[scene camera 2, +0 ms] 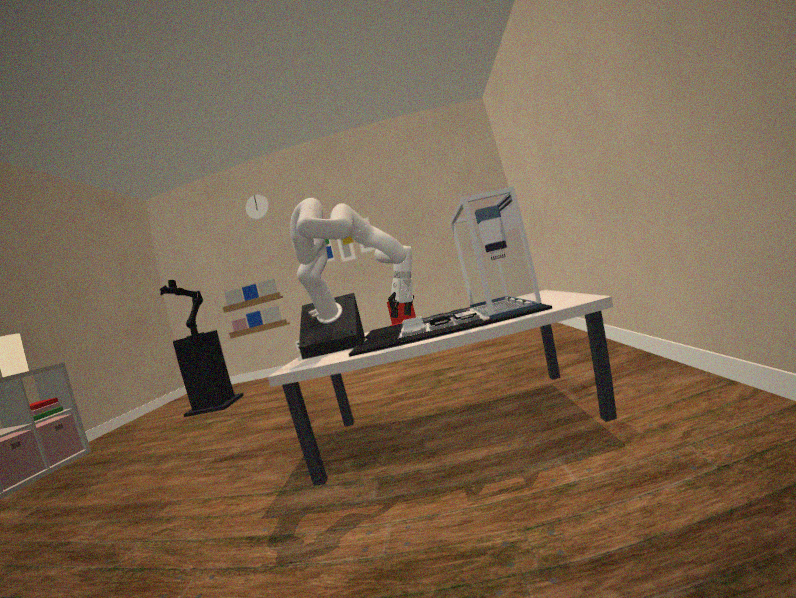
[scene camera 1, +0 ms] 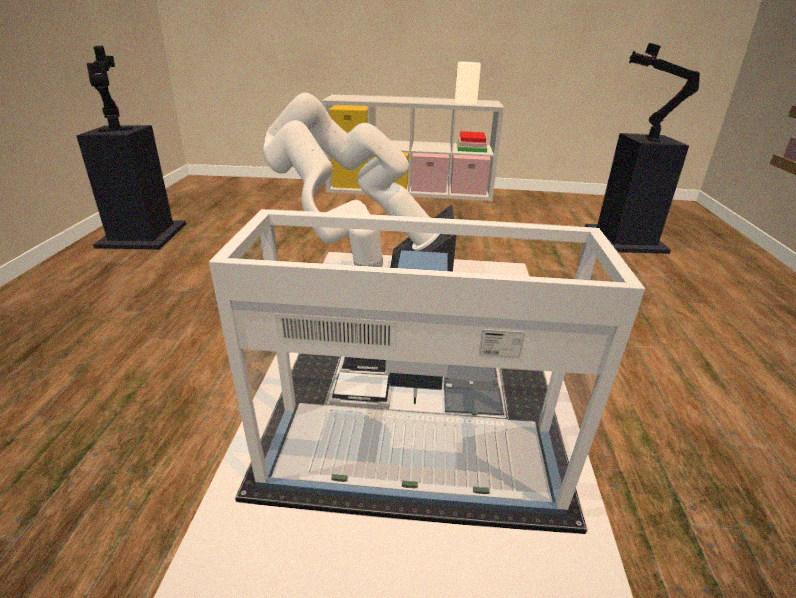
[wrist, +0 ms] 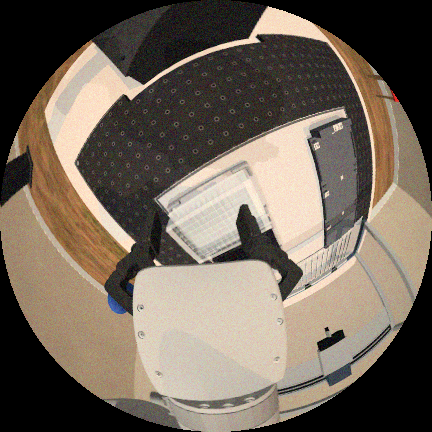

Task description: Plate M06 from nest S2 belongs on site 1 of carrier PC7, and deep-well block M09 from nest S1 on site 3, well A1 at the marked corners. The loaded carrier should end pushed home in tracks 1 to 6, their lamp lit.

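Frame: origin at the arm's base, x right, y ahead, z up, level; metres.
Where they show: gripper, fingertip midpoint: (scene camera 2: 401,316) (wrist: 198,214); arm's base, origin of the base link: (scene camera 2: 329,313) (scene camera 1: 428,237).
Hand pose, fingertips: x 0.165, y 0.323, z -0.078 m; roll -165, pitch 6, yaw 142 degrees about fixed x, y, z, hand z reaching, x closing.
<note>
Each offset is from my fingertips to the top centre of the thing. Level surfaces: height alone.
A pale gridded block @(dz -0.019, dx +0.001, dy +0.043 m) (wrist: 212,215) (scene camera 2: 413,325) stands in the nest nearest the arm base; its label is not readable. My gripper (wrist: 198,214) (scene camera 2: 400,311) is open and empty; in the wrist view its fingers stand over opposite sides of this block, and the exact height is unclear. A black plate @(dz -0.052, dx +0.008, dy +0.156 m) (wrist: 231,254) beside it is partly hidden by my gripper. A white plate (scene camera 1: 360,386) lies in the same row; its label is not readable. The dark carrier PC7 @(dz -0.048, dx -0.251, dy +0.178 m) (wrist: 336,185) (scene camera 1: 472,393) lies apart, with no labware on it. Its marked corners are too small to read surely.
The ridged track deck (wrist: 327,261) (scene camera 1: 411,450) lies inside a white frame enclosure (scene camera 1: 427,292) with posts and a front panel. A perforated black board @(dz -0.078 m) (wrist: 200,100) lies beside the nests. The dark arm pedestal (scene camera 2: 331,325) stands at the table's end. Lamp states are not readable.
</note>
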